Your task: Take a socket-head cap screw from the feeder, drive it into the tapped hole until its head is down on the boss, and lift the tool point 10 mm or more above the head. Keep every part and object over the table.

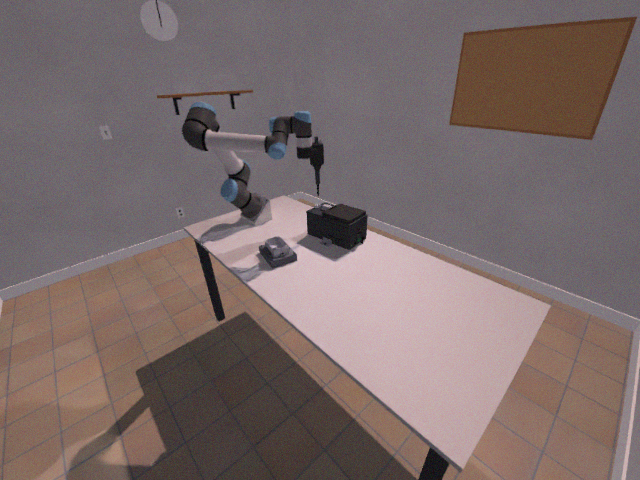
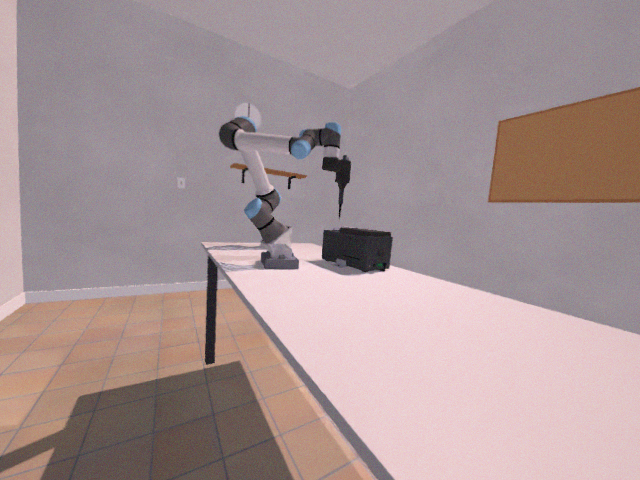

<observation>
The pictures show: a black screw feeder.
</observation>
